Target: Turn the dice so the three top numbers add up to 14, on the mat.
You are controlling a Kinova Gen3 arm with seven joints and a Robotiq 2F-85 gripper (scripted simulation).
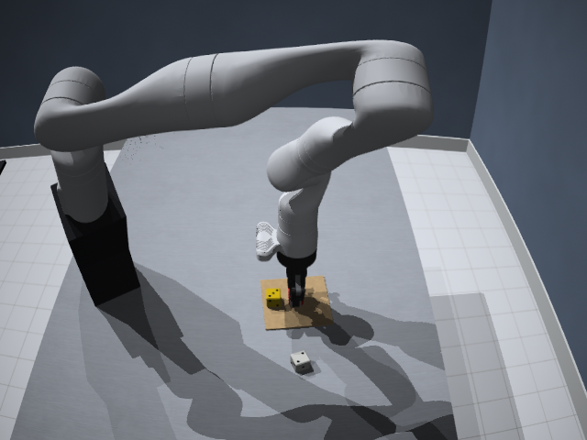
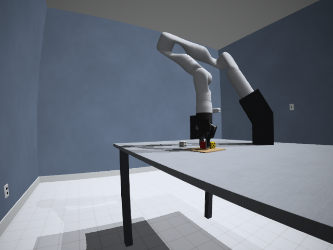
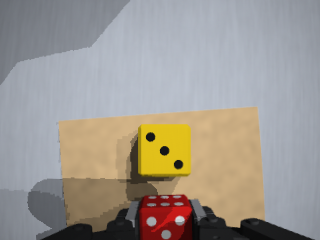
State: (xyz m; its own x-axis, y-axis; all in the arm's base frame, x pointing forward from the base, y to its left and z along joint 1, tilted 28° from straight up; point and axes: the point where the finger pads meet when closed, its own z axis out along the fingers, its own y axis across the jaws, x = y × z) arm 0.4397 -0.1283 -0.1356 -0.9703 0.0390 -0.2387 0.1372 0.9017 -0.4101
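My gripper is now 10 mm above the red die. The rest, counted from my hand: tan mat 30 mm below; then yellow die 40 mm behind, 10 mm to the left, 10 mm below; then white die 160 mm to the right, 30 mm behind, 10 mm below.
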